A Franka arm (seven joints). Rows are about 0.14 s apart.
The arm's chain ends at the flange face. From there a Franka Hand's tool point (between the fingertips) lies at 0.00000 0.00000 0.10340 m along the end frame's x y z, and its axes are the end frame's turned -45 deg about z.
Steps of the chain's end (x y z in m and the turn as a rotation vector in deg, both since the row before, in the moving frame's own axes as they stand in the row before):
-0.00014, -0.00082, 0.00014, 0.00, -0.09, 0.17
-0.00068, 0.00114, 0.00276, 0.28, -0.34, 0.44
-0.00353, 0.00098, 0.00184, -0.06, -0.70, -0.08
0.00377, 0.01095, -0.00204, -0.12, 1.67, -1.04
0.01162, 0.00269, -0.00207, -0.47, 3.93, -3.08
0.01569, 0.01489, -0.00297, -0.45, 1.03, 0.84
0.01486, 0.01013, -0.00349, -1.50, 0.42, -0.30
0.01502, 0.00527, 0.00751, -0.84, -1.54, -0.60
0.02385, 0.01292, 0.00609, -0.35, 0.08, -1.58
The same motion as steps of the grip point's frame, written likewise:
0.00037, -0.00079, 0.00014, 0.06, -0.06, 0.17
-0.00136, -0.00047, 0.00276, 0.44, -0.04, 0.44
-0.00416, -0.00262, 0.00183, 0.45, -0.54, -0.08
-0.00308, 0.01267, -0.00208, -1.27, 1.10, -1.04
0.01087, 0.01561, -0.00232, -3.11, 2.45, -3.08
0.00129, 0.02352, -0.00299, -1.05, 0.41, 0.84
0.00197, 0.02012, -0.00353, -1.36, -0.76, -0.30
0.00385, 0.01347, 0.00746, 0.49, -1.68, -0.60
0.00739, 0.02655, 0.00609, -0.30, -0.19, -1.58

